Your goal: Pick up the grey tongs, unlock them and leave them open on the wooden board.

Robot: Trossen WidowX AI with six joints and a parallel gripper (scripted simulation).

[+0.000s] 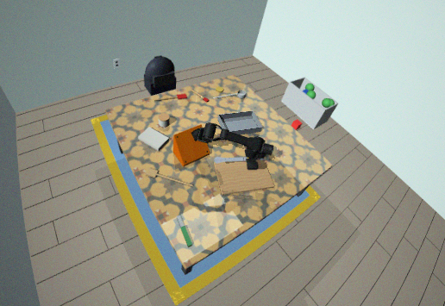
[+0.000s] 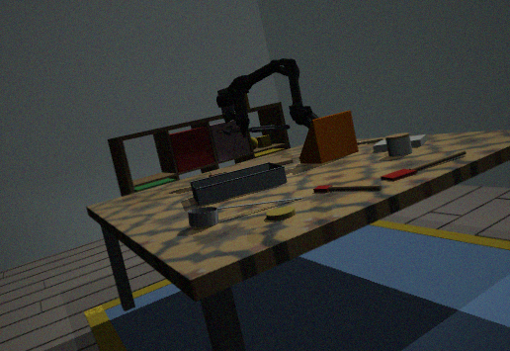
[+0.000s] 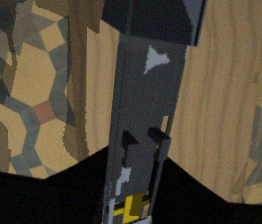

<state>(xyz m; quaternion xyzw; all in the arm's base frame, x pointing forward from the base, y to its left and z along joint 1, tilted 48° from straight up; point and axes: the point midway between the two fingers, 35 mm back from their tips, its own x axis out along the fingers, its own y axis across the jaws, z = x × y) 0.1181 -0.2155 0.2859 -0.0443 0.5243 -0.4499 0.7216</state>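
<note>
Now: gripper tip 10 mm to the left of the wooden board and 140 mm above it. The rest, counted from my gripper tip: white flat block 320 mm behind, 580 mm to the left, 130 mm below; then roasting tin 310 mm ahead, 340 mm to the left, 120 mm below; then yellow lock piece 10 mm behind, 30 mm above.
</note>
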